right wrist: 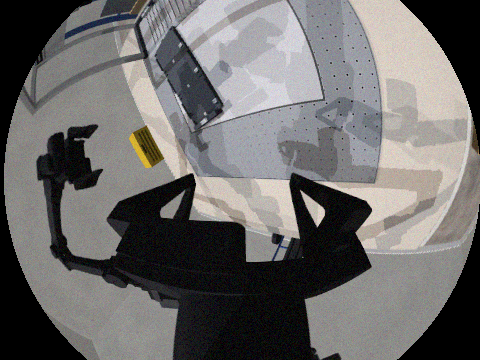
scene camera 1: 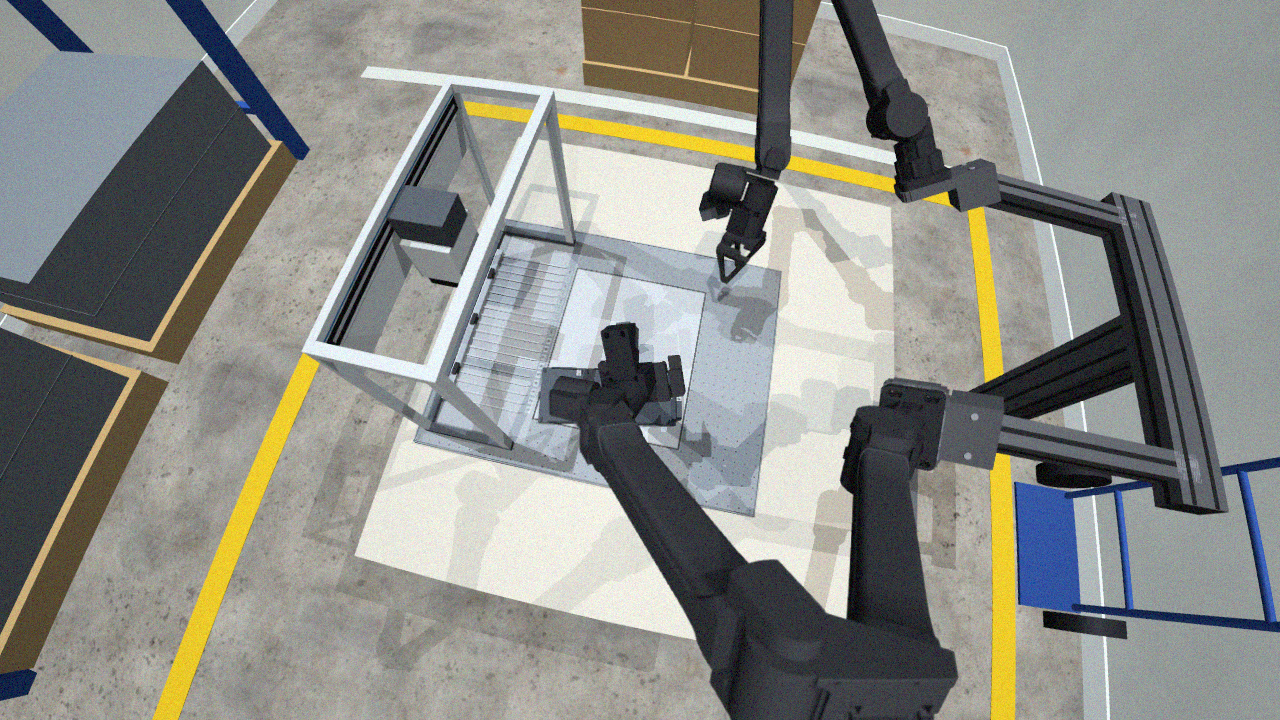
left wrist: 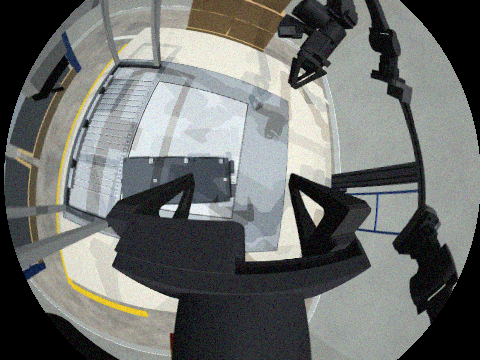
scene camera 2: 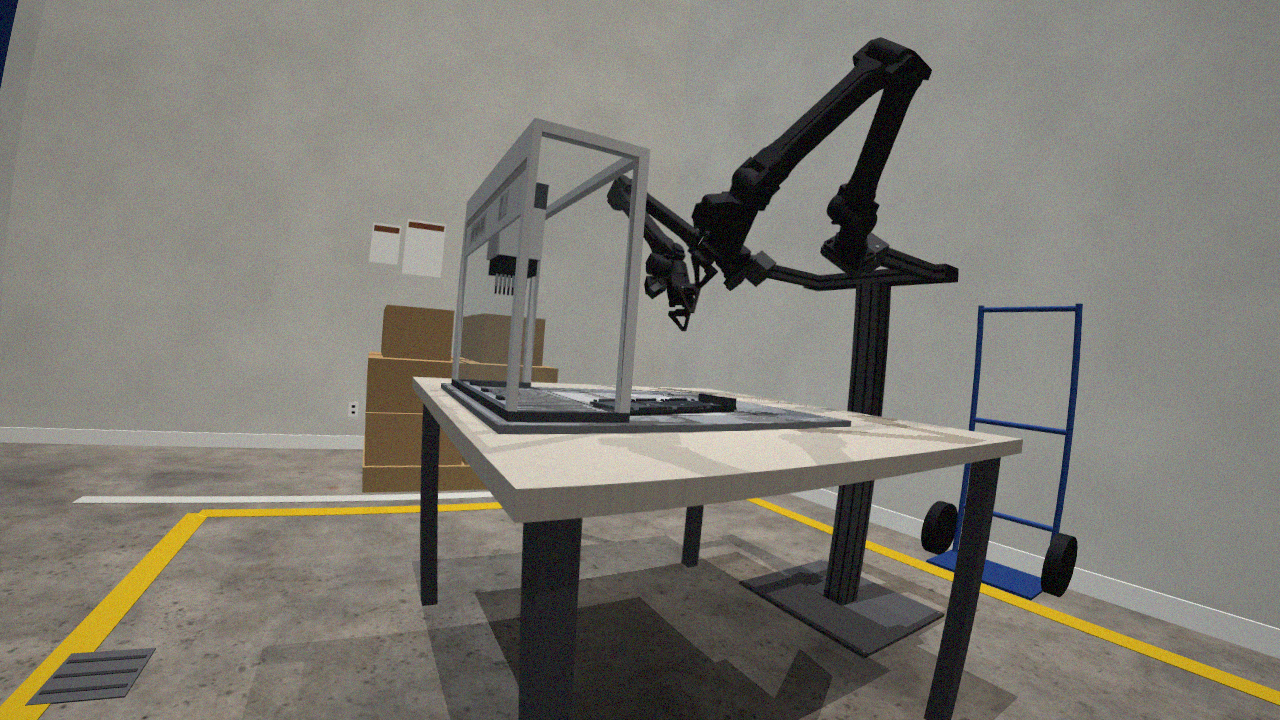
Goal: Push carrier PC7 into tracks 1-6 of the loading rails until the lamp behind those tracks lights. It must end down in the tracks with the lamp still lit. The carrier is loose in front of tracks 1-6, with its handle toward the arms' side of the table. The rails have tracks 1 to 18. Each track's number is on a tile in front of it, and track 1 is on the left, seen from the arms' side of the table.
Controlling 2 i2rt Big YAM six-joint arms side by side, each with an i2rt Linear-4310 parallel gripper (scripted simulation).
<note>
In view: my left gripper (scene camera 2: 712,282), my right gripper (scene camera 1: 731,274), a carrier PC7 (scene camera 1: 549,375) and a tool head (scene camera 1: 433,261).
The carrier PC7 shows as well in the right wrist view (right wrist: 187,79), in the left wrist view (left wrist: 214,177) and in scene camera 2 (scene camera 2: 642,406). My left gripper also shows in the right wrist view (right wrist: 97,146), in scene camera 1 (scene camera 1: 653,362) and in the left wrist view (left wrist: 241,178). My right gripper shows as well in the right wrist view (right wrist: 242,178), in the left wrist view (left wrist: 291,85) and in scene camera 2 (scene camera 2: 687,322).
</note>
